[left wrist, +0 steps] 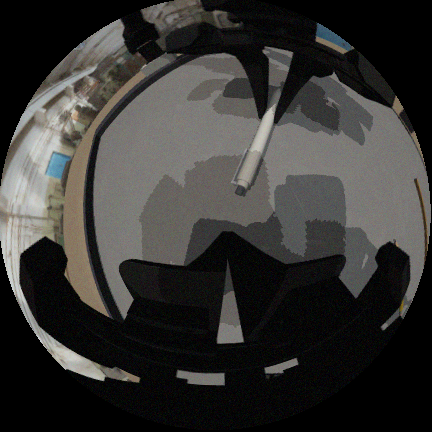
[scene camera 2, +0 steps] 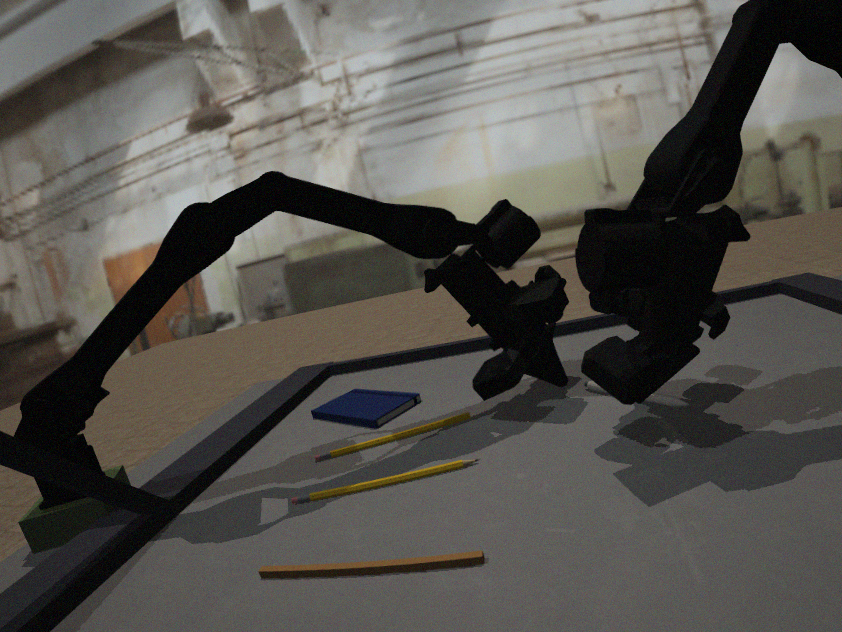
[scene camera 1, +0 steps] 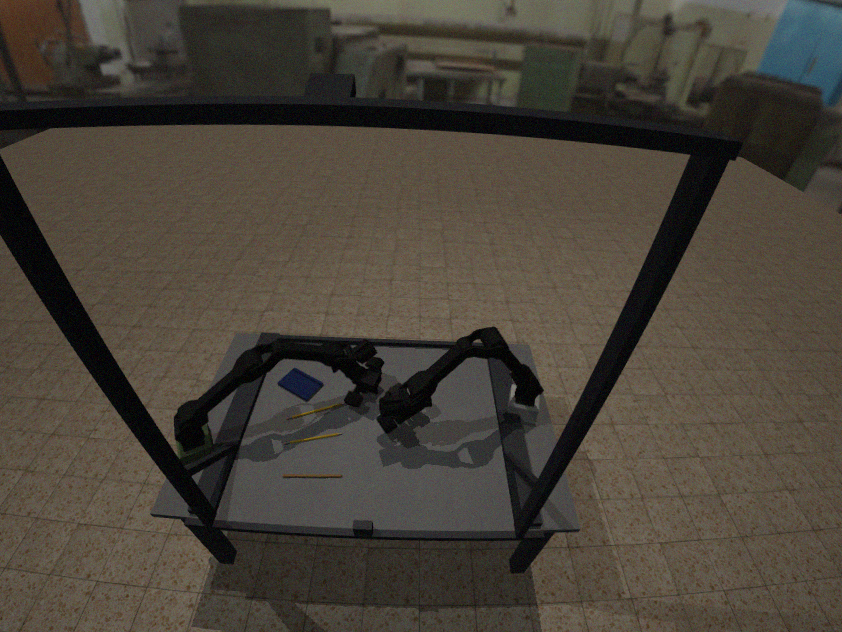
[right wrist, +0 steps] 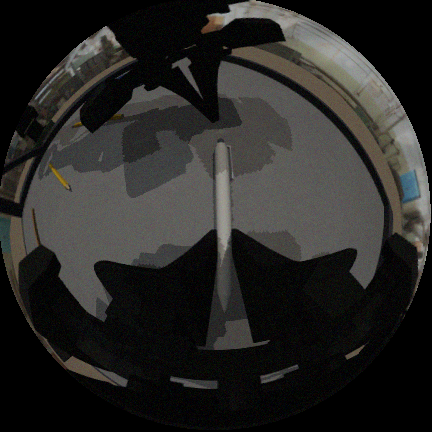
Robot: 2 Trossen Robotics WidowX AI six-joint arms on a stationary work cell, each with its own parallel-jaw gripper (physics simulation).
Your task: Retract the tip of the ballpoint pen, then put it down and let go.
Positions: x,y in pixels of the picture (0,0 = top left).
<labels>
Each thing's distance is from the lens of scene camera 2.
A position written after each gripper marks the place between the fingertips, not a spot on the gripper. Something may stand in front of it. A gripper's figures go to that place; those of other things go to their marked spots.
left gripper (scene camera 2: 564,384): 64 cm
right gripper (scene camera 2: 640,398): 57 cm
blue notebook (scene camera 2: 368,408): 68 cm
</labels>
